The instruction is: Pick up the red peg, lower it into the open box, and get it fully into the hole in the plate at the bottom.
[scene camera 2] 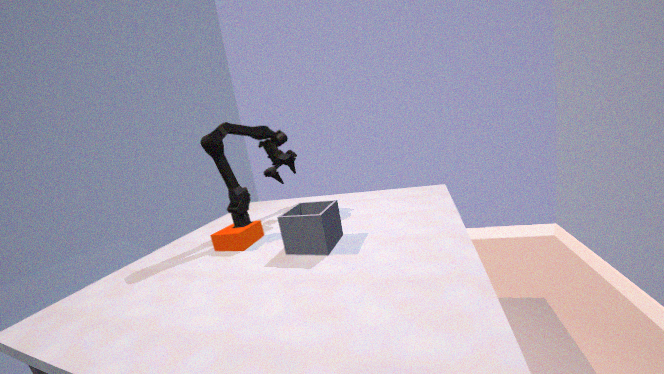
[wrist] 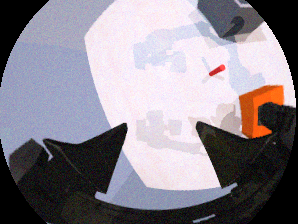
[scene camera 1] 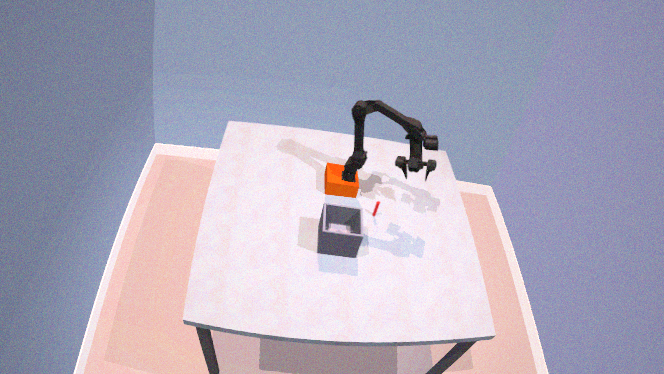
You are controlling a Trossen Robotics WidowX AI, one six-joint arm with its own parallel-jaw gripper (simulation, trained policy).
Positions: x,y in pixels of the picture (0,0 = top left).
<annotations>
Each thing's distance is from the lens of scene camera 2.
grey box (scene camera 2: pixel 314 228): 0.82 m
</annotations>
